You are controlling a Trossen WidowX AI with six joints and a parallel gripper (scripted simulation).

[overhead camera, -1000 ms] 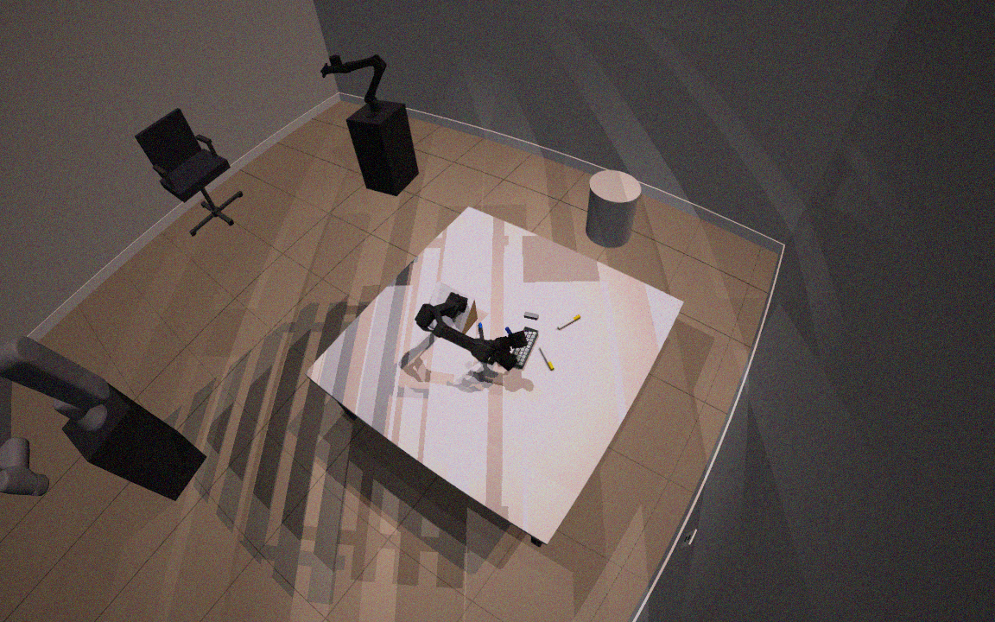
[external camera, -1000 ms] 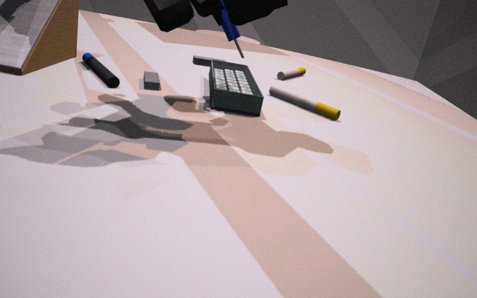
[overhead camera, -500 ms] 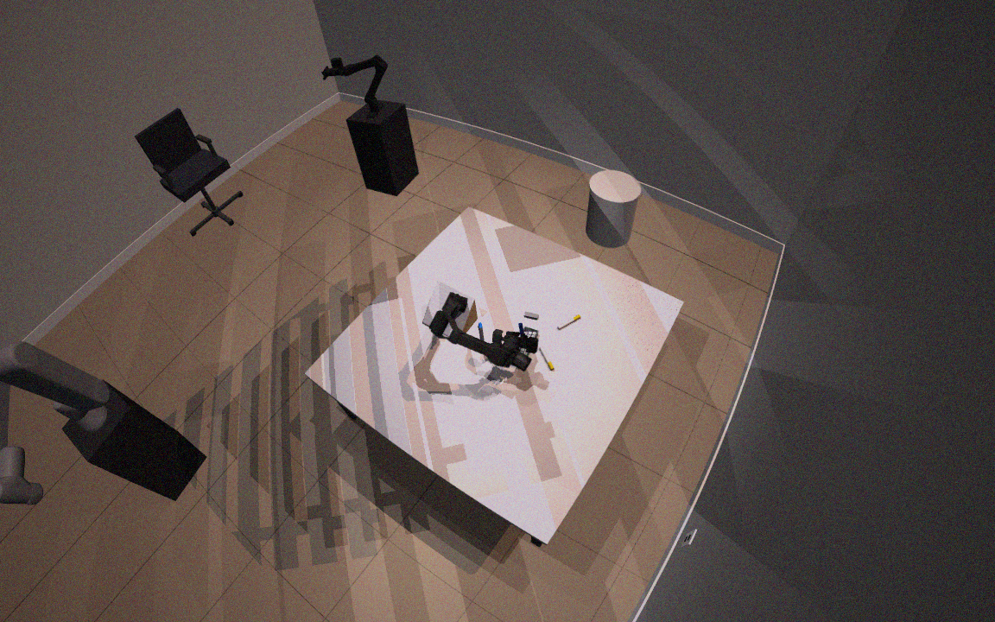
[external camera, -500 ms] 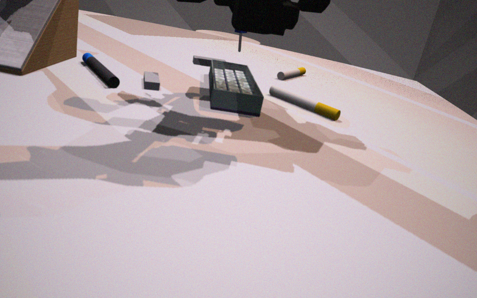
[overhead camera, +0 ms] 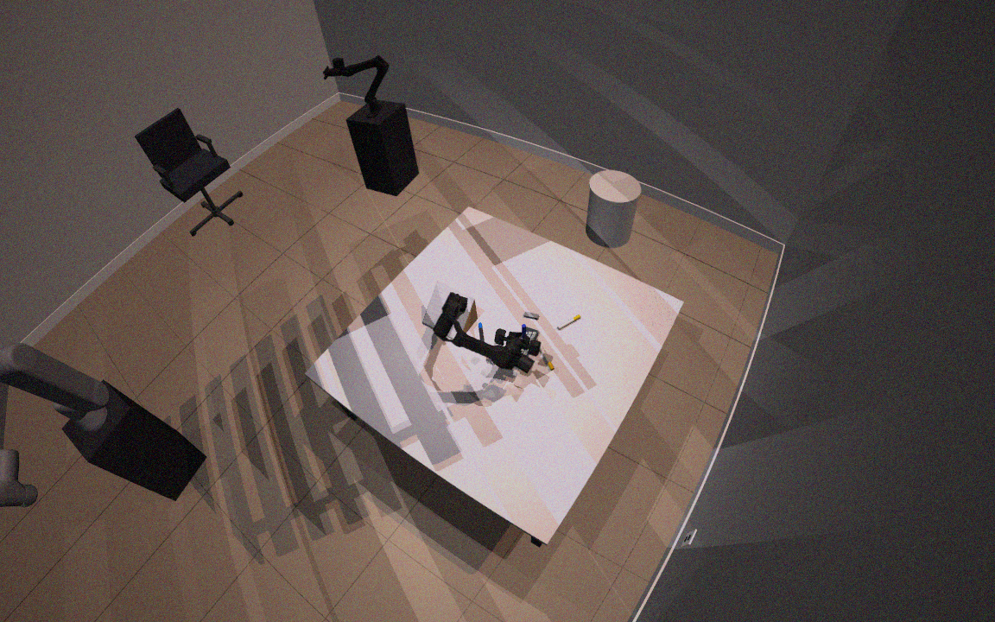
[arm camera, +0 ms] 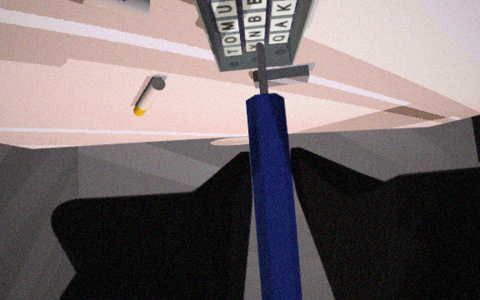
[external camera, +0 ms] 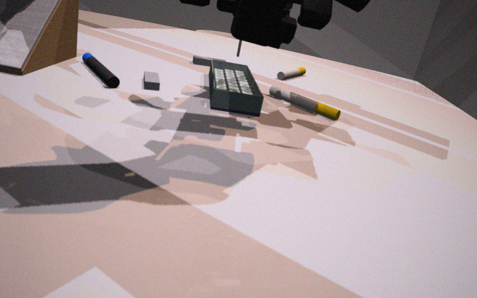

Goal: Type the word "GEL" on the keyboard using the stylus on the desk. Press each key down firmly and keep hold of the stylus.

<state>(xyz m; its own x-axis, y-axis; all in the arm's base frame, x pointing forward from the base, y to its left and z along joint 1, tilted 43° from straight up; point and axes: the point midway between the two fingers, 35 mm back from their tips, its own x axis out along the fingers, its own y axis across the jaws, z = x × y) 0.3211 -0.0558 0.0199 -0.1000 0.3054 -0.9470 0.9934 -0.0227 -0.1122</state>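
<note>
The G key lies 10 cm below my gripper tip. From my gripper tip the other things lie so: L key 10 cm below, 2 cm ahead, 1 cm to the left; then stylus tip 5 cm below; then blue stylus 1 cm below.
</note>
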